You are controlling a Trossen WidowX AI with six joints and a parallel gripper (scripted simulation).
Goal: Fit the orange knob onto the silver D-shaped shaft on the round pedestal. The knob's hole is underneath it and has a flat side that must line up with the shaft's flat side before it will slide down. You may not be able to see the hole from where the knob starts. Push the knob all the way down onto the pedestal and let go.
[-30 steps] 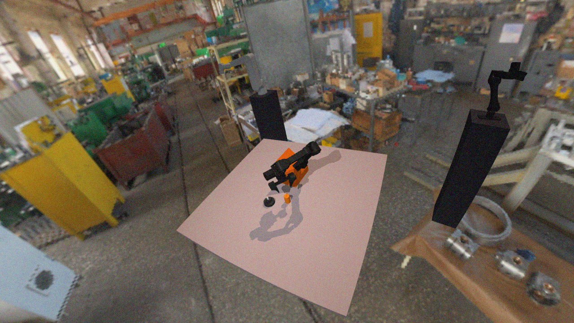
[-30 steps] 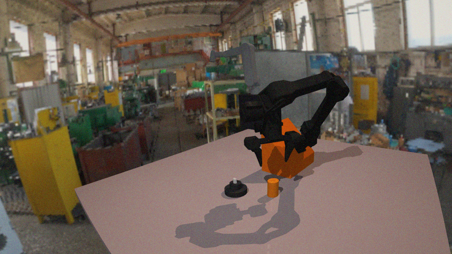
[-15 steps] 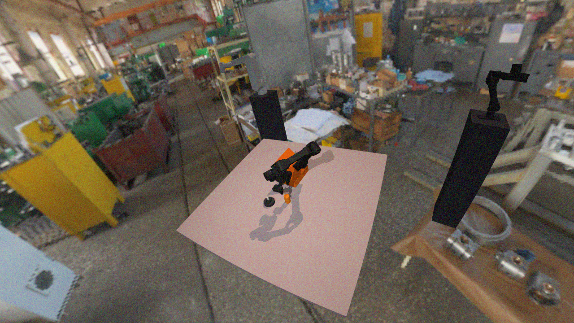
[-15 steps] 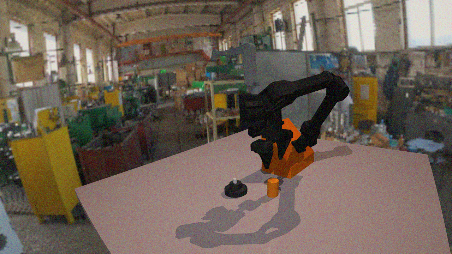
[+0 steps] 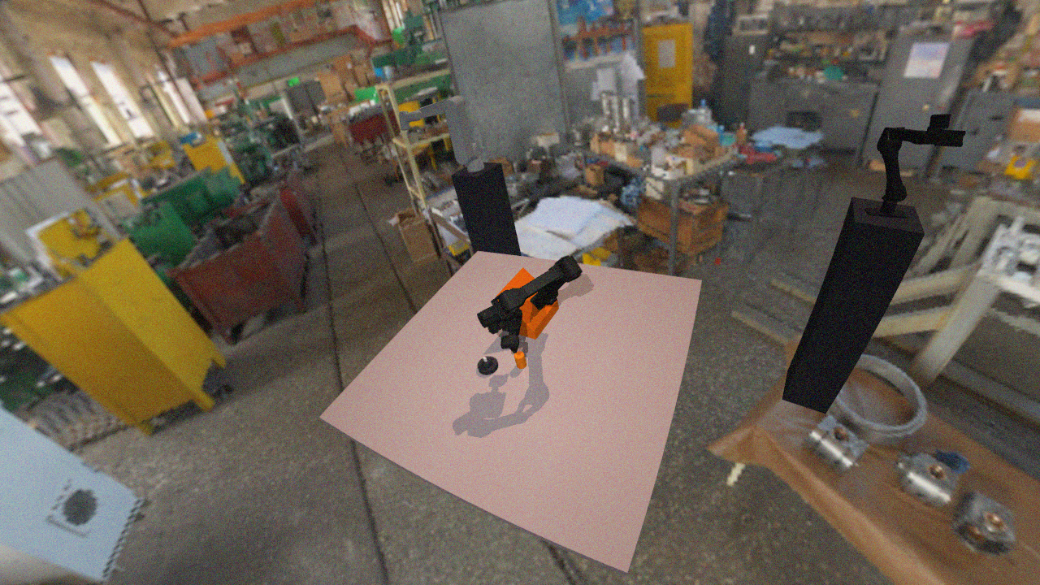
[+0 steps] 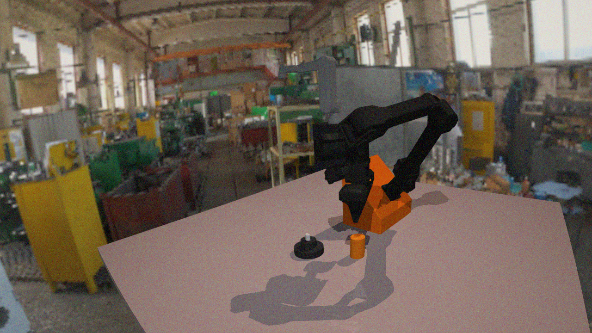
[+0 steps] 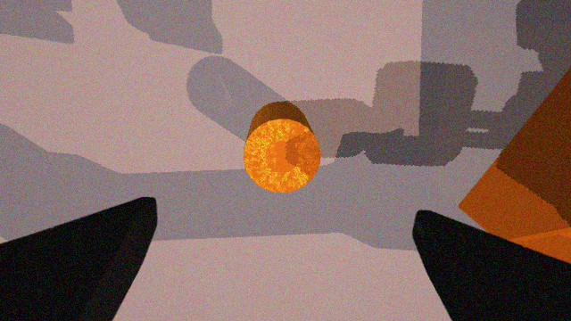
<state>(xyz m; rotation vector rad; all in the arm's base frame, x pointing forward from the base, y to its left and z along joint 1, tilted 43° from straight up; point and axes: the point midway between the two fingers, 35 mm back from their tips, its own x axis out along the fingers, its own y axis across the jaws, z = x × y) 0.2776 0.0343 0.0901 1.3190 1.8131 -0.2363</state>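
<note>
Now: the orange knob 8 cm below my gripper tip. The rest, counted from my gripper tip: black round pedestal 12 cm to the right, 9 cm below, 8 cm ahead.
</note>
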